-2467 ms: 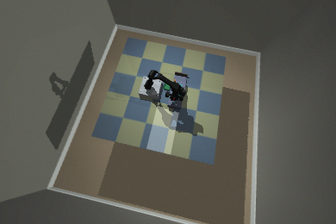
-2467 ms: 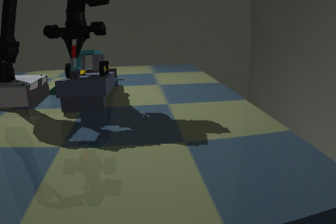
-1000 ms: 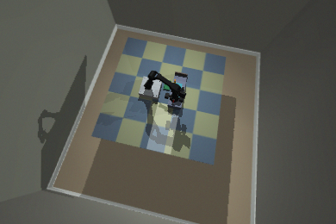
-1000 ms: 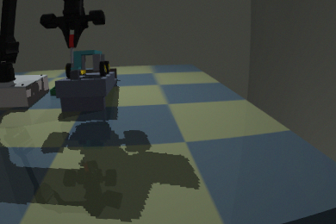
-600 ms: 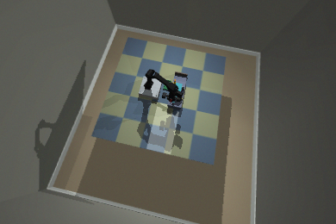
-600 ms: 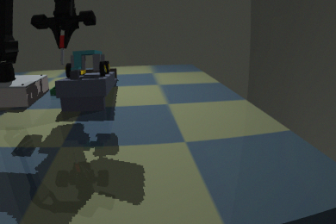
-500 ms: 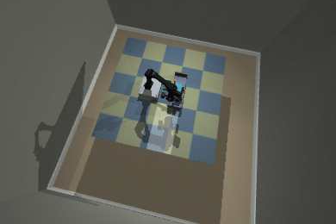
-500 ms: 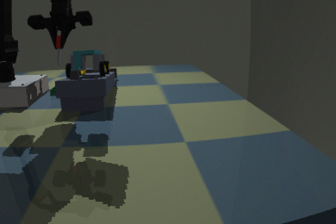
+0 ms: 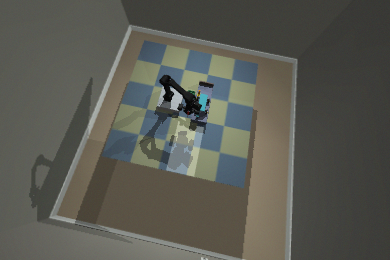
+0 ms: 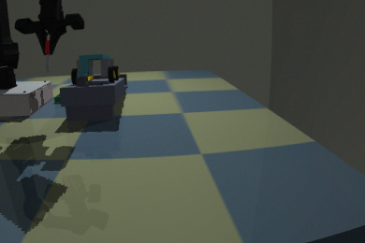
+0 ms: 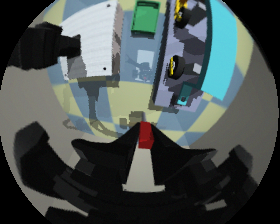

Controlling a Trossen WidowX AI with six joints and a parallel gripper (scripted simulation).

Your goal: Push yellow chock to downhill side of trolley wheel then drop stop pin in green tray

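Right now the green tray is 25 cm to the left of my gripper tip, 19 cm below it and 3 cm behind it. The rest, counted from my gripper tip: grey ramp (15 cm to the left, 13 cm below, 10 cm ahead); trolley (15 cm to the left, 10 cm ahead, 7 cm below); red-headed stop pin (right at my gripper tip).
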